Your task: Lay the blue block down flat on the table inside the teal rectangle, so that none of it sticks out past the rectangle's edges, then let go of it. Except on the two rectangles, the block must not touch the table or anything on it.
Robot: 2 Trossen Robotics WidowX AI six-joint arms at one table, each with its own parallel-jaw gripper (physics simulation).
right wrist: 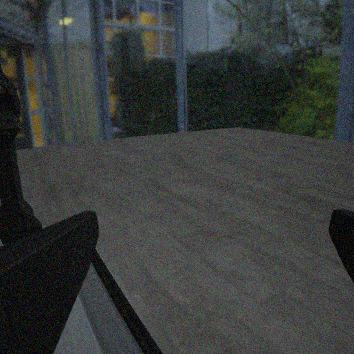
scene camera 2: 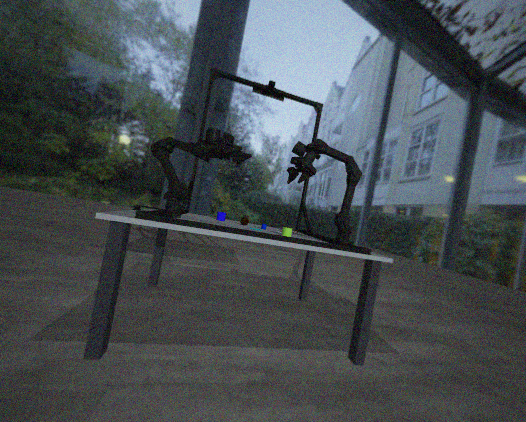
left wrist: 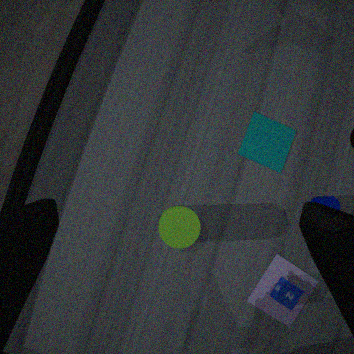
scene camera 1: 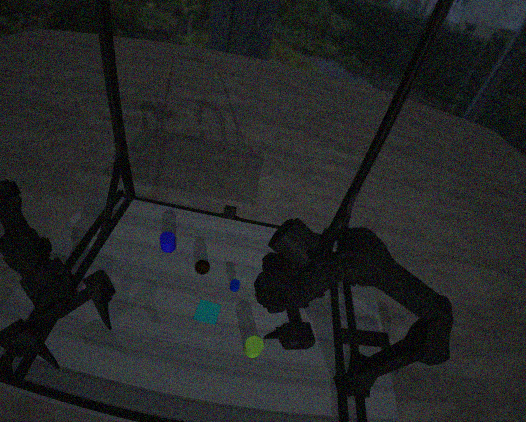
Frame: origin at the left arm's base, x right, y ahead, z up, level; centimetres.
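Seen in the pictures: left gripper, between the fingertips: [scene camera 2: 292, 183] [left wrist: 181, 212] [scene camera 1: 260, 316]; right gripper, between the fingertips: [right wrist: 214, 222] [scene camera 2: 247, 152] [scene camera 1: 84, 347]; left arm's base, origin of its link: [scene camera 2: 342, 242] [scene camera 1: 348, 384]; right arm's base, origin of its link: [scene camera 2: 171, 212].
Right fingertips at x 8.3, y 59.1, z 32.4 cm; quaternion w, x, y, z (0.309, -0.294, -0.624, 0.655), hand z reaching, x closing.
Offsets run from my right fingertips to a thing's top centre. "pt": to the spot under its first point.
The blue block @(dx +22.6, dy -43.3, dz -32.4 cm) [left wrist: 283, 299] has pale letters on it and stands on a pale pinkish rectangle @(pt dx +19.4, dy -43.0, dz -34.2 cm) [left wrist: 262, 289] in the left wrist view; it cannot be made out in scene camera 1, where the left arm covers that area. The teal rectangle @(pt dx +19.9, dy -21.5, dz -34.2 cm) [scene camera 1: 207, 312] [left wrist: 268, 142] lies bare on the table. My left gripper [scene camera 2: 296, 180] [left wrist: 181, 212] is open and empty, high above the table, with the lime cylinder between its fingers in its wrist view and the block to the lower right. My right gripper [scene camera 1: 84, 348] [right wrist: 214, 222] is open and empty, raised at the left side of the table.
A lime cylinder @(dx +7.1, dy -33.5, dz -29.9 cm) [scene camera 1: 254, 346] [scene camera 2: 287, 232] [left wrist: 179, 227] stands between the table's front and the block. A small blue cylinder @(dx +28.0, dy -31.0, dz -31.2 cm) [scene camera 1: 235, 285] [scene camera 2: 264, 227], a dark brown round object @(dx +35.3, dy -20.7, dz -29.3 cm) [scene camera 1: 202, 267] [scene camera 2: 244, 220] and a larger blue cylinder @(dx +46.3, dy -8.9, dz -28.9 cm) [scene camera 1: 168, 242] [scene camera 2: 221, 216] stand farther back.
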